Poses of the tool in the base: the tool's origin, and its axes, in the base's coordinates. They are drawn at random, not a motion.
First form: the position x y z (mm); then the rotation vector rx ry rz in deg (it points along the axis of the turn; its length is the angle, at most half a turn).
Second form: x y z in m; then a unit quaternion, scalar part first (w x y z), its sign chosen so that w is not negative. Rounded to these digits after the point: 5 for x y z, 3 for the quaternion.
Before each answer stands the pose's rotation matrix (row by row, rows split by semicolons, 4 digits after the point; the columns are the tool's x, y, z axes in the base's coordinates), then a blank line. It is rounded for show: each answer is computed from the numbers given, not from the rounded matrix.
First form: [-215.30 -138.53 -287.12 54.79 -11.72 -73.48]
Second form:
0.3244 0.7161 -0.6180; -0.8729 -0.0252 -0.4873; -0.3646 0.6975 0.6169

[-0.21530 -0.13853 -0.28712 0.692 0.428 -0.092 -0.574]
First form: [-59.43 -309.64 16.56 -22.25 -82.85 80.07]
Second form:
-0.4069 -0.4107 -0.8159; 0.8014 0.2681 -0.5346; 0.4383 -0.8715 0.2201

[-0.05943 -0.30964 0.01656 0.520 -0.162 -0.603 0.583]
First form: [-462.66 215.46 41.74 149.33 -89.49 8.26]
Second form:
0.4695 -0.8824 0.0299; -0.8730 -0.4691 -0.1338; 0.1321 0.0367 -0.9906

[-0.46266 0.21546 0.04174 0.050 0.856 -0.513 0.047]
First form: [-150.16 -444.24 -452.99 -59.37 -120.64 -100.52]
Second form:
-0.7304 0.6283 0.2679; 0.3769 0.0436 0.9252; 0.5697 0.7767 -0.2687

[-0.15016 -0.44424 -0.45299 0.106 -0.352 -0.715 -0.595]
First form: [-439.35 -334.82 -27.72 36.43 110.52 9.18]
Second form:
-0.3086 0.3581 0.8812; 0.4986 0.8498 -0.1708; -0.8100 0.3867 -0.4408

[-0.43935 -0.33482 -0.02772 0.524 0.266 0.806 0.067]
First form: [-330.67 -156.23 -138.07 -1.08 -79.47 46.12]
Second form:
-0.0328 -0.4911 -0.8705; 0.5121 0.7396 -0.4366; 0.8583 -0.4601 0.2272

[-0.33067 -0.15623 -0.13807 0.695 -0.008 -0.622 0.361]
